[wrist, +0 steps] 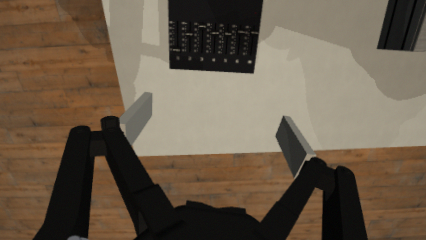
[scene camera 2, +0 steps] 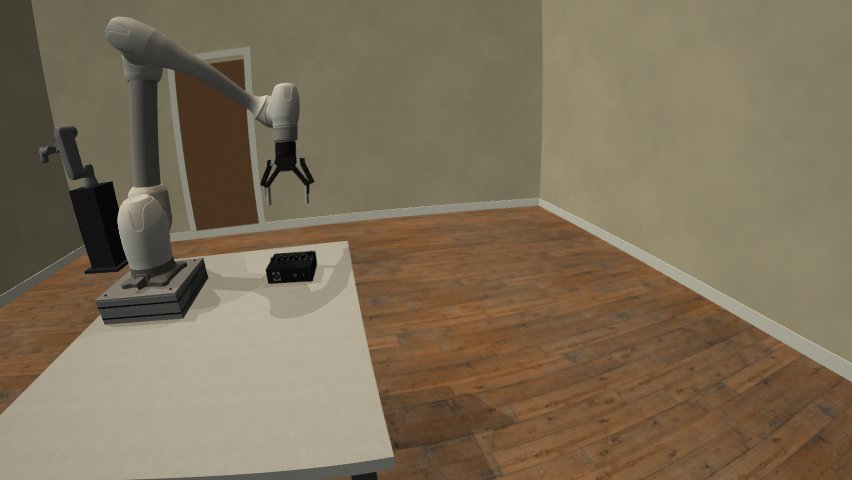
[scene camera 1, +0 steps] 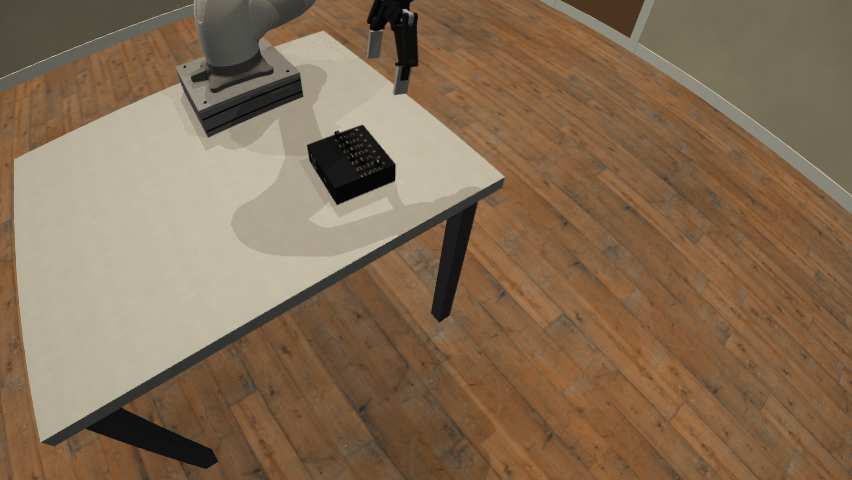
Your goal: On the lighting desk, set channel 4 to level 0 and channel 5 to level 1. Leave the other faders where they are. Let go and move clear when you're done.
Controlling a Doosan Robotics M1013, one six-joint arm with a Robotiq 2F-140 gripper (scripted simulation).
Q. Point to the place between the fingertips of my gripper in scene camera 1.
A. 385, 74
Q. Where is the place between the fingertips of my gripper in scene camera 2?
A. At 287, 204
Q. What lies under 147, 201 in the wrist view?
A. My gripper.
